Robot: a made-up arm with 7 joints.
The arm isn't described. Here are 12 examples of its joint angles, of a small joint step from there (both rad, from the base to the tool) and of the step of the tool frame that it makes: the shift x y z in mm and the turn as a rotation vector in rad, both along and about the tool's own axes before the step.
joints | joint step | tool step
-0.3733 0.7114 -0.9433 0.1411 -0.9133 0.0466 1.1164 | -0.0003 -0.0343 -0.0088 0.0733 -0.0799 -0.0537 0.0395 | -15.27 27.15 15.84 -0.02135 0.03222 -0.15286
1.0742 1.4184 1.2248 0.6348 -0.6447 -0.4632 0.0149 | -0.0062 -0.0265 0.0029 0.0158 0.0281 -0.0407 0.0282 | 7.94 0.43 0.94 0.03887 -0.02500 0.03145
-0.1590 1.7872 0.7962 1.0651 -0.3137 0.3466 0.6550 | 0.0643 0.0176 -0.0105 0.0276 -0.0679 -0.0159 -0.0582 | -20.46 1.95 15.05 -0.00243 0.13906 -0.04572
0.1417 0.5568 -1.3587 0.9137 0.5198 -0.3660 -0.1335 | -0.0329 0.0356 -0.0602 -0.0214 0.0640 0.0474 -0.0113 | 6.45 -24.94 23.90 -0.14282 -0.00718 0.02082
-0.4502 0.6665 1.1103 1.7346 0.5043 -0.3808 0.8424 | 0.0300 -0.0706 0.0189 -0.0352 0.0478 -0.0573 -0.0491 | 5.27 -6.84 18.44 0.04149 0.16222 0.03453
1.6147 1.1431 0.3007 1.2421 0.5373 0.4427 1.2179 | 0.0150 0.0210 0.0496 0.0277 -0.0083 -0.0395 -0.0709 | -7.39 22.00 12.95 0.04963 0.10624 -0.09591
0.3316 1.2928 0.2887 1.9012 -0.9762 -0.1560 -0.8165 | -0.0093 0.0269 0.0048 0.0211 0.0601 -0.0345 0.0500 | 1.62 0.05 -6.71 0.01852 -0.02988 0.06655
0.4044 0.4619 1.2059 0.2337 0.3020 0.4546 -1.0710 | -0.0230 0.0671 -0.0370 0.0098 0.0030 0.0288 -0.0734 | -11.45 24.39 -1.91 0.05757 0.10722 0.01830
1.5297 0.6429 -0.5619 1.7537 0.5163 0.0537 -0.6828 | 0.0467 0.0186 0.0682 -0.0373 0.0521 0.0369 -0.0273 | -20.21 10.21 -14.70 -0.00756 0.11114 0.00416
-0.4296 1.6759 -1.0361 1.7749 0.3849 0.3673 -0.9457 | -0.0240 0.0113 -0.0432 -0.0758 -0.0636 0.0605 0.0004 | -4.12 -18.85 5.37 -0.03962 -0.00857 -0.17235
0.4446 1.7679 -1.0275 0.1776 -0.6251 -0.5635 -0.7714 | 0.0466 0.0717 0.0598 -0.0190 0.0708 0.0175 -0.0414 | -9.59 -28.52 28.85 -0.18601 0.12352 0.02279
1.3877 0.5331 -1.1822 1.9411 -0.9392 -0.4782 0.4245 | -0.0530 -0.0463 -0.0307 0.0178 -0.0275 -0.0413 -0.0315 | -5.01 20.38 -17.35 0.09768 0.07107 -0.00480
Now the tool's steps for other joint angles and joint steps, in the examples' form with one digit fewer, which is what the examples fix.
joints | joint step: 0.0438 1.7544 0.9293 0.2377 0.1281 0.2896 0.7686 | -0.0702 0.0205 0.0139 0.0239 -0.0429 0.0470 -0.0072
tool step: -0.6 12.5 2.8 -0.0674 0.0203 -0.0700
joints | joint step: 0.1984 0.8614 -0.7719 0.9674 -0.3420 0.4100 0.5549 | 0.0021 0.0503 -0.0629 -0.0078 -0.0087 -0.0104 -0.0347
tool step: -1.2 -14.3 2.7 -0.0602 0.0242 -0.0619
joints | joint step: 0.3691 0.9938 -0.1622 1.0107 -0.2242 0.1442 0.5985 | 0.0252 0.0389 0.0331 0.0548 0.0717 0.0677 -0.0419
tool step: -19.5 5.0 13.5 0.0262 0.1072 0.0752
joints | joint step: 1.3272 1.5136 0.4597 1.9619 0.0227 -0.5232 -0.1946 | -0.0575 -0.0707 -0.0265 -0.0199 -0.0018 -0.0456 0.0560
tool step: 29.1 -3.6 14.7 -0.0275 -0.0569 0.0985
